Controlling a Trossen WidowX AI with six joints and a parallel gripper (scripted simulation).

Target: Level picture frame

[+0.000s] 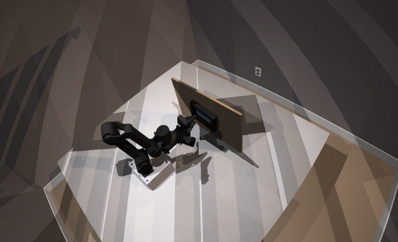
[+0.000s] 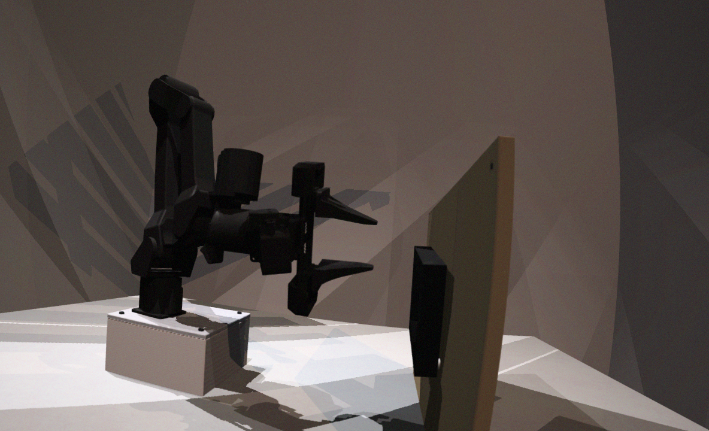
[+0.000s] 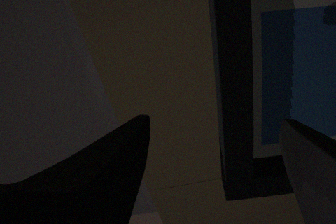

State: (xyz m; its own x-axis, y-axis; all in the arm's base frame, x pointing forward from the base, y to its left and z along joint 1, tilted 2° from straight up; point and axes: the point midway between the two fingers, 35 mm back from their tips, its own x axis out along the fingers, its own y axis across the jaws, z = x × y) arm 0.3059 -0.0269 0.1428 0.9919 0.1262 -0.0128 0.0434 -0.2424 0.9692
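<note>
My gripper tip is now 7 cm short of the picture frame, 4 cm to the right of it and 7 cm above it. Round my gripper tip: wooden board (8 cm ahead, 4 cm to the left, 8 cm below).
</note>
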